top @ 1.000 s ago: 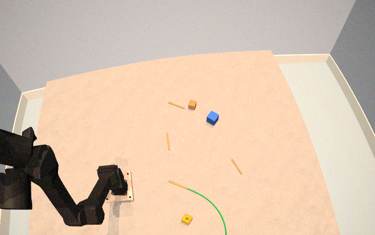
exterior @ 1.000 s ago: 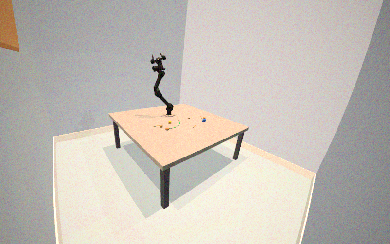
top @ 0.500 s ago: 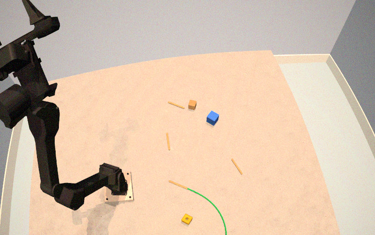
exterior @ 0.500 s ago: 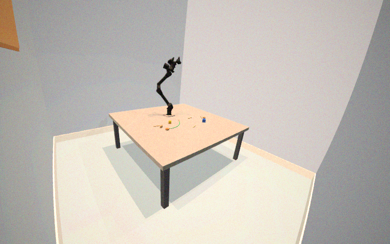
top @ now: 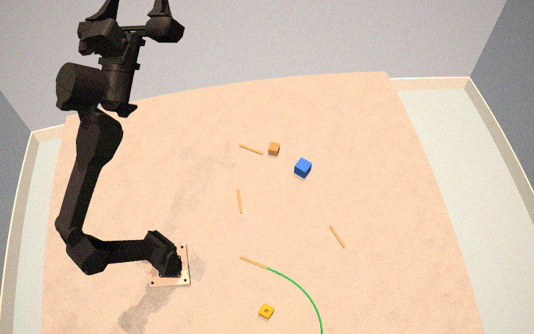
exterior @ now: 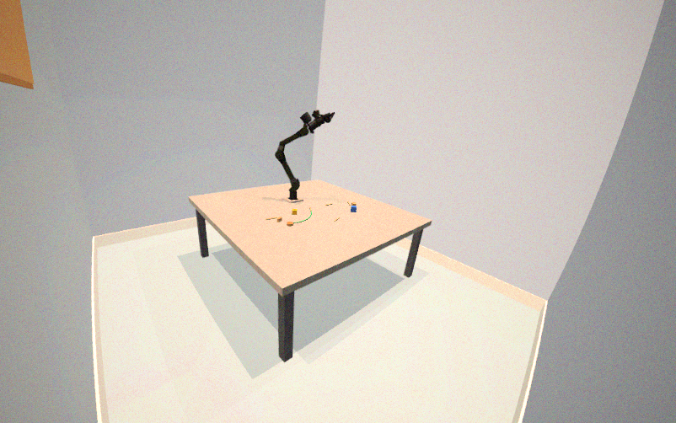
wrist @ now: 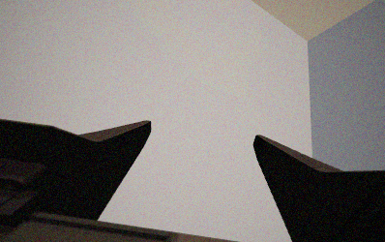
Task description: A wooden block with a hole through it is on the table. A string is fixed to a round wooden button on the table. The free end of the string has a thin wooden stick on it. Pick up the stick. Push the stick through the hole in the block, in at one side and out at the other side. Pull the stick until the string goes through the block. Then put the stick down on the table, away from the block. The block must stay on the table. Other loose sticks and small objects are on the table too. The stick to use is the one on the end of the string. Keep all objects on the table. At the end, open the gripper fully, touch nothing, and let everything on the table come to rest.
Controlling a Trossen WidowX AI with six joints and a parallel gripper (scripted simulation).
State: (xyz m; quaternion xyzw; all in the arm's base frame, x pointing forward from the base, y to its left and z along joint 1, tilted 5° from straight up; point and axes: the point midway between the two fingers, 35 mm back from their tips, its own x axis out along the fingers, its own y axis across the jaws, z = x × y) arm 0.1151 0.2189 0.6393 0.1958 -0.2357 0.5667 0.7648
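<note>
The yellow wooden block is 66 cm below my gripper tip, 38 cm to the right of it and 18 cm ahead of it. From my gripper tip the other things lie so: round wooden button 67 cm below, 50 cm to the right, 33 cm ahead; then blue cube 66 cm below, 31 cm ahead, 4 cm to the left; then orange wedge-like piece 67 cm below, 53 cm to the right, 26 cm ahead.
</note>
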